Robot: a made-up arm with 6 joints. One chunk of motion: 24 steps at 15 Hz.
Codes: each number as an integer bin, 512 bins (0 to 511) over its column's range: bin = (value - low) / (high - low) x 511, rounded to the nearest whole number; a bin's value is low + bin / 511 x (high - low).
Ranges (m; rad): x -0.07..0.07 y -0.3..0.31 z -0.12..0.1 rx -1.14..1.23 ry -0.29..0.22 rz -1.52..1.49
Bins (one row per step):
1: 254 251 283 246 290 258
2: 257 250 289 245 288 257
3: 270 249 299 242 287 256
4: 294 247 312 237 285 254
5: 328 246 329 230 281 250
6: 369 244 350 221 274 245
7: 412 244 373 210 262 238
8: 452 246 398 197 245 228
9: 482 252 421 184 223 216
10: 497 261 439 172 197 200
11: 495 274 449 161 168 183
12: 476 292 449 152 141 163
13: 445 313 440 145 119 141
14: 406 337 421 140 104 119
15: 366 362 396 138 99 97
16: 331 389 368 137 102 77
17: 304 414 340 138 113 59
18: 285 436 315 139 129 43
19: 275 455 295 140 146 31
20: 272 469 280 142 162 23
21: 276 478 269 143 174 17
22: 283 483 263 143 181 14
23: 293 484 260 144 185 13
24: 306 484 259 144 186 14
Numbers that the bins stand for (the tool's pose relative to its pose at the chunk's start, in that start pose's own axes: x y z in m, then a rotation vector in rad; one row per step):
1: -0.0004 -0.0004 0.0018 0.0009 -0.0006 -0.0003
2: 0.0004 -0.0016 0.0044 -0.0037 -0.0026 -0.0062
3: 0.0040 -0.0028 0.0087 -0.0176 -0.0036 -0.0121
4: 0.0105 -0.0051 0.0143 -0.0408 -0.0056 -0.0238
5: 0.0199 -0.0063 0.0216 -0.0733 -0.0095 -0.0474
6: 0.0311 -0.0087 0.0307 -0.1150 -0.0165 -0.0768
7: 0.0429 -0.0087 0.0406 -0.1660 -0.0285 -0.1181
8: 0.0538 -0.0063 0.0514 -0.2263 -0.0455 -0.1770
9: 0.0621 0.0008 0.0613 -0.2866 -0.0674 -0.2477
10: 0.0662 0.0116 0.0690 -0.3423 -0.0934 -0.3419
11: 0.0656 0.0271 0.0733 -0.3933 -0.1223 -0.4421
12: 0.0604 0.0486 0.0733 -0.4350 -0.1493 -0.5599
13: 0.0519 0.0736 0.0694 -0.4675 -0.1712 -0.6895
14: 0.0412 0.1023 0.0613 -0.4907 -0.1862 -0.8190
15: 0.0303 0.1321 0.0505 -0.5000 -0.1912 -0.9486
16: 0.0207 0.1644 0.0384 -0.5046 -0.1882 -1.0664
17: 0.0133 0.1942 0.0264 -0.5000 -0.1772 -1.1725
18: 0.0081 0.2205 0.0156 -0.4953 -0.1613 -1.2667
19: 0.0053 0.2432 0.0070 -0.4907 -0.1443 -1.3374
20: 0.0045 0.2599 0.0005 -0.4814 -0.1283 -1.3845
21: 0.0056 0.2706 -0.0042 -0.4768 -0.1163 -1.4199
22: 0.0075 0.2766 -0.0068 -0.4768 -0.1094 -1.4375
23: 0.0103 0.2778 -0.0081 -0.4721 -0.1054 -1.4434
24: 0.0138 0.2778 -0.0085 -0.4721 -0.1044 -1.4375

